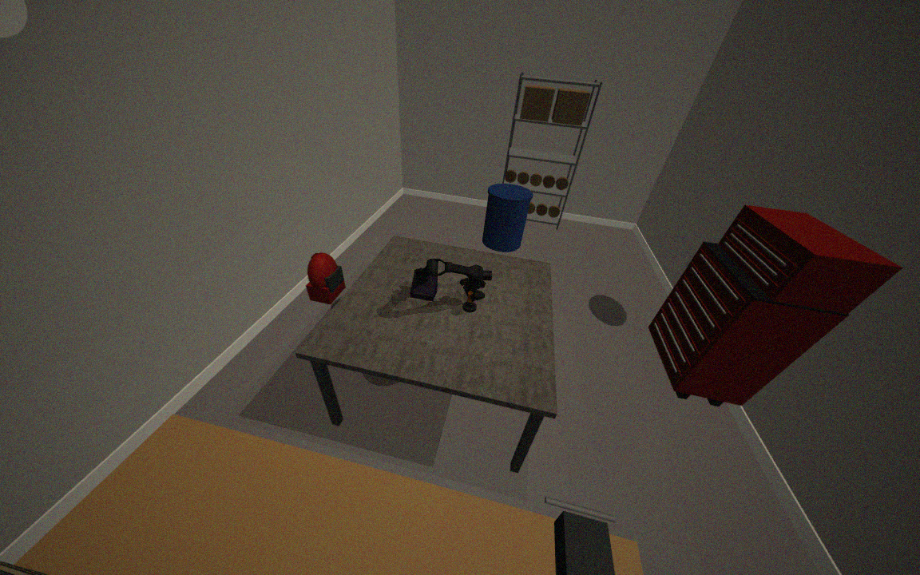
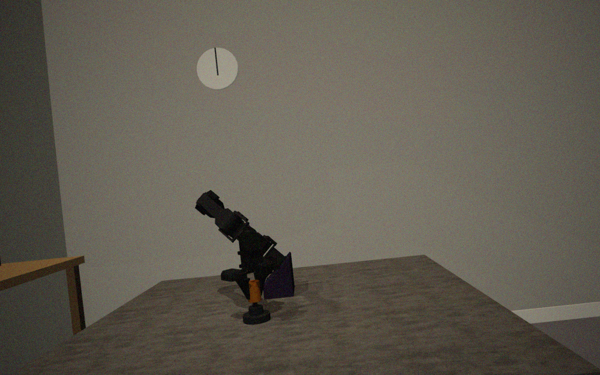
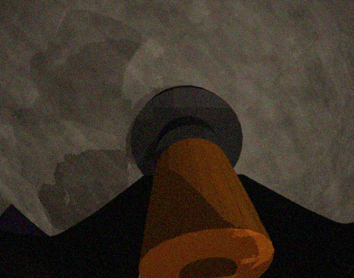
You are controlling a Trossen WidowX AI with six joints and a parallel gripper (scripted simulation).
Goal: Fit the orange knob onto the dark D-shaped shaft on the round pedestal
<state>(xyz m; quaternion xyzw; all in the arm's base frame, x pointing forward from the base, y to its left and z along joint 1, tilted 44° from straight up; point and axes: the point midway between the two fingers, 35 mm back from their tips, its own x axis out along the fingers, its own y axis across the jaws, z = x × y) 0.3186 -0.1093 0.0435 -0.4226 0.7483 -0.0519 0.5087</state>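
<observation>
My gripper tip is 20 mm below the orange knob. The rest, counted from my gripper tip: dark round pedestal: 40 mm below.
</observation>
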